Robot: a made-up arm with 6 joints.
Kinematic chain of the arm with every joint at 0, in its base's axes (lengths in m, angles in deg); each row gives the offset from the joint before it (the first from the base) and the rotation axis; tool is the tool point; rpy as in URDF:
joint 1: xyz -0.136 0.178 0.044 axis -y
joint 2: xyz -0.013 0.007 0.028 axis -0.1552 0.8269 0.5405
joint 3: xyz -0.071 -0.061 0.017 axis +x
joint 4: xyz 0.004 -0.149 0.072 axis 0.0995 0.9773 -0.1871
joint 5: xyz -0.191 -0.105 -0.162 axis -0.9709 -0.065 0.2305
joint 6: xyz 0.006 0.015 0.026 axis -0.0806 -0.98 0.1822
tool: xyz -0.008 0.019 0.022 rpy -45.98 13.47 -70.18
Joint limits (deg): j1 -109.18..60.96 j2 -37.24..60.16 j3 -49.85..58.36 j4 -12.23..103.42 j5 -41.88..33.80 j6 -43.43..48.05
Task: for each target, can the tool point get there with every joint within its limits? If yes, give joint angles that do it. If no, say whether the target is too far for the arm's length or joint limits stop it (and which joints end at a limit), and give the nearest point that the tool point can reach.
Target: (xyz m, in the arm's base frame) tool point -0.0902 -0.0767 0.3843
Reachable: yes | joints -27.19 20.85 1.02 76.68 -5.71 -35.69
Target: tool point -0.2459 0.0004 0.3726
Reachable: yes | joints -92.61 -25.76 26.67 27.58 -2.05 -17.51
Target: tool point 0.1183 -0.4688 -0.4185
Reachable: no: too far | nearest point 0.0145 -0.1717 -0.2053 | short by 0.380 m
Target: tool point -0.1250 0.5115 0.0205
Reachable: no: joint limits stop it (at a limit: joint 1, joint 2, joint 3, joint 4) | nearest point 0.1806 0.2925 -0.1502 | short by 0.413 m
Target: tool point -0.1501 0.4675 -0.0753
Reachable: no: joint limits stop it (at a limit: joint 2, joint 3, joint 4, joint 5) | nearest point -0.1706 0.1841 -0.2489 | short by 0.333 m
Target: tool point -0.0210 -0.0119 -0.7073
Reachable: no: too far | nearest point -0.1070 0.0450 -0.3533 | short by 0.369 m
